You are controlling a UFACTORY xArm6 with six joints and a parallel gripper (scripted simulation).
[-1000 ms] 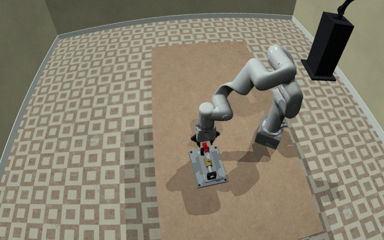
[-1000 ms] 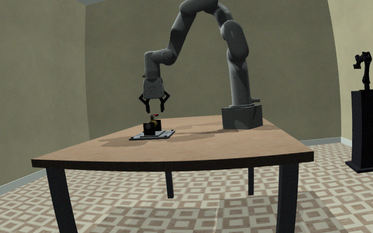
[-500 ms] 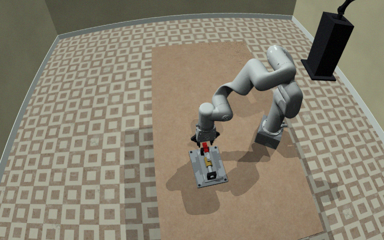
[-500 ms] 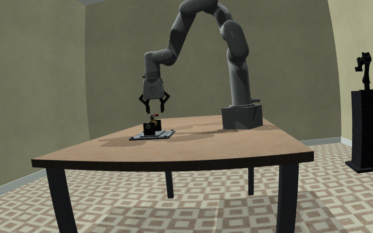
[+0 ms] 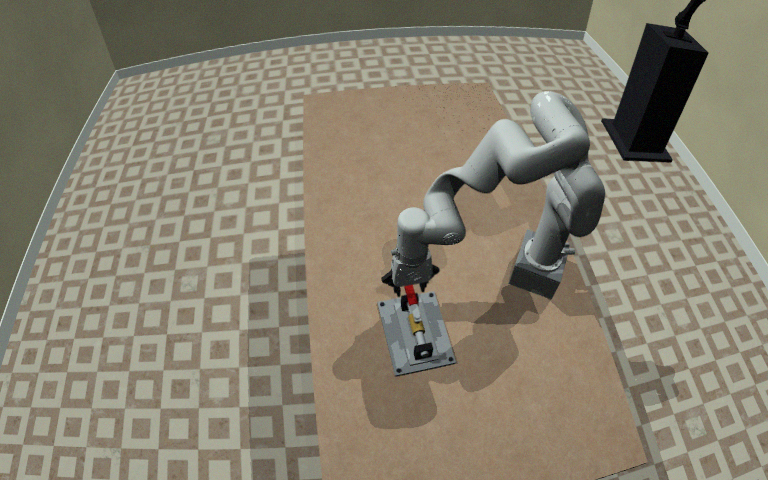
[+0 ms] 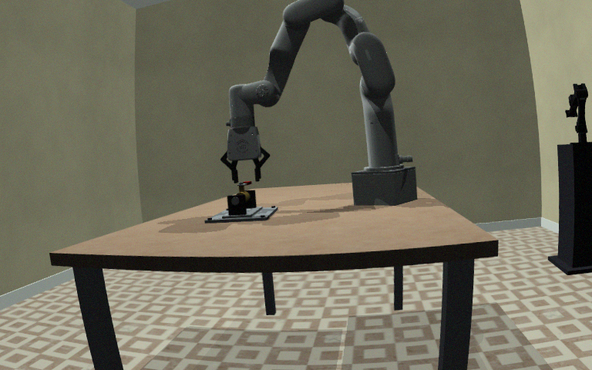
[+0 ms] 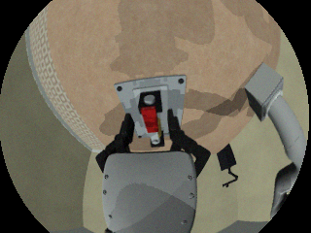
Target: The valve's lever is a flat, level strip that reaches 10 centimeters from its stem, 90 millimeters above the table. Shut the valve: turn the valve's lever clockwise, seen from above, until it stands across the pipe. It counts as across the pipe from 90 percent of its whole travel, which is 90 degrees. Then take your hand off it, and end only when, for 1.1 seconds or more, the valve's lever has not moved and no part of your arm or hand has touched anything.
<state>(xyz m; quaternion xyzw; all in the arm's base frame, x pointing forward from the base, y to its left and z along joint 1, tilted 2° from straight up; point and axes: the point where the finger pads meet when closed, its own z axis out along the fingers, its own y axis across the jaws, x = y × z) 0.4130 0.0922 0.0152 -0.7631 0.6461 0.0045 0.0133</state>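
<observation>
Right now my hand is 5 cm to the right of the red lever, 2 cm above it and 1 cm past it. Round my hand: base plate (10 cm below, 9 cm to the left, 1 cm behind).
</observation>
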